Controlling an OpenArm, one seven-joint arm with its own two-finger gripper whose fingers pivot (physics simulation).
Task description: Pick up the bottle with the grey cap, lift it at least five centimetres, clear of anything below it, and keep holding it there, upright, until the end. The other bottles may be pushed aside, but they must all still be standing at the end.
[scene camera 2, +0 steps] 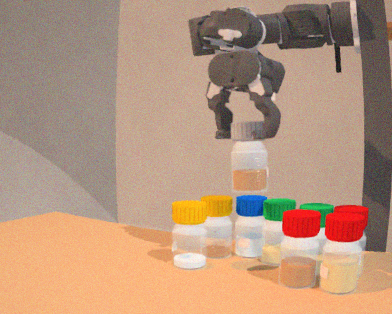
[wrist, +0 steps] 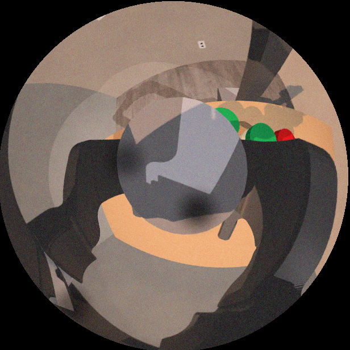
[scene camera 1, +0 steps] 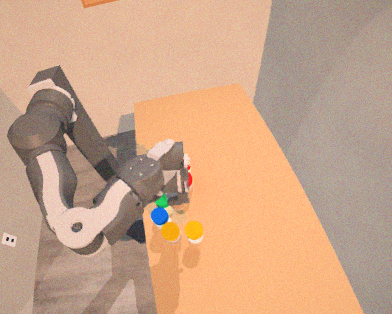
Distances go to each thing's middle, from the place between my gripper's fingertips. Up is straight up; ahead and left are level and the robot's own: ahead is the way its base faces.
Now: hand 3 cm above the grey-capped bottle [scene camera 2: 249, 161] and 1 cm past it. Round my hand: blue-capped bottle [scene camera 2: 248, 227] (15 cm below, 8 cm behind, 2 cm to the right).
